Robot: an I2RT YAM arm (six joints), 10 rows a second.
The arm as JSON. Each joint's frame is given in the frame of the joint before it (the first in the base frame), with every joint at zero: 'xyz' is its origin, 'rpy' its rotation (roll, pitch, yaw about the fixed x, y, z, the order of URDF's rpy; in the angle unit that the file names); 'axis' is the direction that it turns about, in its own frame. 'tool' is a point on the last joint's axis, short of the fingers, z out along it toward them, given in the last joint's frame.
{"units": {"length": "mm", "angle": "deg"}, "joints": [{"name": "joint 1", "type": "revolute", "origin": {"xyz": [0.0, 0.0, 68.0], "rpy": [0.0, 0.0, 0.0]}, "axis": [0.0, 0.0, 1.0]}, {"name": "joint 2", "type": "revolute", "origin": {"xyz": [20.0, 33.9, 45.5], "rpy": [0.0, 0.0, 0.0]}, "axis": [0.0, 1.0, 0.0]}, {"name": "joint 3", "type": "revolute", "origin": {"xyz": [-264.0, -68.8, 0.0], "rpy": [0.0, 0.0, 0.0]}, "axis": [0.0, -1.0, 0.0]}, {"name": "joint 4", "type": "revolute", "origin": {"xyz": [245.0, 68.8, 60.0], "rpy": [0.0, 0.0, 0.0]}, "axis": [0.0, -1.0, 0.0]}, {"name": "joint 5", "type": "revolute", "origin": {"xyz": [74.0, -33.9, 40.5], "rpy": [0.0, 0.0, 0.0]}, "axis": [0.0, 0.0, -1.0]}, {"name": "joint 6", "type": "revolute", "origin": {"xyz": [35.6, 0.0, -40.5], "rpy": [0.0, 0.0, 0.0]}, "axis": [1.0, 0.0, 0.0]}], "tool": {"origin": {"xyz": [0.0, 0.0, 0.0], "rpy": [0.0, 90.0, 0.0]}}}
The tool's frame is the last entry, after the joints.
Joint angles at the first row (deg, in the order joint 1, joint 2, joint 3, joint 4, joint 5, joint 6):
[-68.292 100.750 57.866 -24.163 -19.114 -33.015]
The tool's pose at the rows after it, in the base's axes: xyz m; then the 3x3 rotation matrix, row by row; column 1 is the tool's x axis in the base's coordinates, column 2 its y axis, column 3 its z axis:
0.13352 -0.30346 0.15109; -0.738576 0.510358 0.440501; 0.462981 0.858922 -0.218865; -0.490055 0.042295 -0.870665
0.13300 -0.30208 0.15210; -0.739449 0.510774 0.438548; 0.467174 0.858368 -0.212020; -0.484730 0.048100 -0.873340
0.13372 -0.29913 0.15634; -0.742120 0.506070 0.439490; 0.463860 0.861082 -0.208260; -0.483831 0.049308 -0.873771
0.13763 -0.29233 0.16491; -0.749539 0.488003 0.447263; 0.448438 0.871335 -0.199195; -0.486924 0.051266 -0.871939
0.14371 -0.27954 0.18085; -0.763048 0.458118 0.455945; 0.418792 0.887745 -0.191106; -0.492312 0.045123 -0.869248
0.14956 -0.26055 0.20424; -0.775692 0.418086 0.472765; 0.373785 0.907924 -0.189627; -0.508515 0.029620 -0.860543
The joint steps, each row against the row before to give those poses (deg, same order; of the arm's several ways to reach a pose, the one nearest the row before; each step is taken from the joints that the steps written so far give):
[0.022 -0.023 0.021 -0.174 -0.044 0.000]
[0.000 -0.283 0.001 -0.743 -0.043 0.044]
[0.306 -0.919 0.000 -1.007 -0.022 0.000]
[1.071 -1.834 0.001 -1.747 -0.240 -0.022]
[1.945 -3.477 -0.001 -2.995 0.065 -0.022]
[2.556 -5.245 0.000 -3.868 0.065 -0.001]

